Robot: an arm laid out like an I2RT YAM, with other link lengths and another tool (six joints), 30 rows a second.
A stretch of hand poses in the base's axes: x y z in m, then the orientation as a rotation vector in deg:
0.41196, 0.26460, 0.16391, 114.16, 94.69, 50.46
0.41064, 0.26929, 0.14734, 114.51, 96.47, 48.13
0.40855, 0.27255, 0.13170, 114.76, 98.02, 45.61
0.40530, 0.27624, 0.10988, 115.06, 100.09, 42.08
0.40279, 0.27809, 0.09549, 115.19, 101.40, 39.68
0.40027, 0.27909, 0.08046, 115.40, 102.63, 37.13
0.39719, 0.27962, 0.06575, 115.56, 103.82, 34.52
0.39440, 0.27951, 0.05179, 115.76, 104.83, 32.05
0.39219, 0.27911, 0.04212, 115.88, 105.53, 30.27
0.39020, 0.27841, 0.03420, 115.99, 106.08, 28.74
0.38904, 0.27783, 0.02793, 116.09, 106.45, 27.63
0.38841, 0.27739, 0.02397, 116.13, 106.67, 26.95
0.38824, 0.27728, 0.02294, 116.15, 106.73, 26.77
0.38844, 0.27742, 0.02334, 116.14, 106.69, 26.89
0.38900, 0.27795, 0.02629, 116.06, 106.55, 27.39
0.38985, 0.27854, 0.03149, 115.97, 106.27, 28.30
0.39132, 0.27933, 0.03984, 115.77, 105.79, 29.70
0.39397, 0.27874, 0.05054, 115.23, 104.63, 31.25
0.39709, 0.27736, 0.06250, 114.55, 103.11, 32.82
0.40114, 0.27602, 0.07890, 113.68, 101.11, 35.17
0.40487, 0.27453, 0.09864, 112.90, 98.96, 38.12
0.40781, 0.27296, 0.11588, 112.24, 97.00, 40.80
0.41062, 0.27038, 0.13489, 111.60, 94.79, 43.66
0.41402, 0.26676, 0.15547, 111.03, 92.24, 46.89
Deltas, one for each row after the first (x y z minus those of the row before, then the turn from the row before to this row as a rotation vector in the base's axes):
-0.00132, 0.00469, -0.01657, -0.96, 1.84, 0.59
-0.00209, 0.00326, -0.01564, -1.13, 1.76, 0.43
-0.00325, 0.00369, -0.02182, -1.57, 2.43, 0.57
-0.00251, 0.00185, -0.01439, -1.09, 1.59, 0.36
-0.00252, 0.00100, -0.01503, -1.12, 1.67, 0.26
-0.00308, 0.00053, -0.01471, -1.16, 1.67, 0.25
-0.00279, -0.00011, -0.01396, -1.06, 1.57, 0.16
-0.00221, -0.00040, -0.00967, -0.77, 1.12, 0.11
-0.00199, -0.00070, -0.00792, -0.66, 0.95, 0.06
-0.00116, -0.00058, -0.00627, -0.47, 0.69, 0.02
-0.00063, -0.00044, -0.00396, -0.30, 0.41, 0.02
-0.00017, -0.00011, -0.00103, -0.07, 0.11, 0.00
0.00020, 0.00014, 0.00040, 0.05, -0.07, 0.00
0.00056, 0.00053, 0.00295, 0.20, -0.32, 0.02
0.00085, 0.00059, 0.00520, 0.38, -0.56, 0.00
0.00147, 0.00079, 0.00835, 0.55, -0.91, -0.01
0.00265, -0.00059, 0.01070, 0.25, -1.50, -0.28
0.00312, -0.00138, 0.01196, 0.11, -1.76, -0.45
0.00405, -0.00134, 0.01640, 0.36, -2.41, -0.55
0.00373, -0.00149, 0.01974, 0.80, -2.65, -0.55
0.00294, -0.00157, 0.01724, 0.81, -2.37, -0.51
0.00281, -0.00258, 0.01901, 0.94, -2.53, -0.62
0.00340, -0.00362, 0.02058, 1.23, -2.76, -0.76

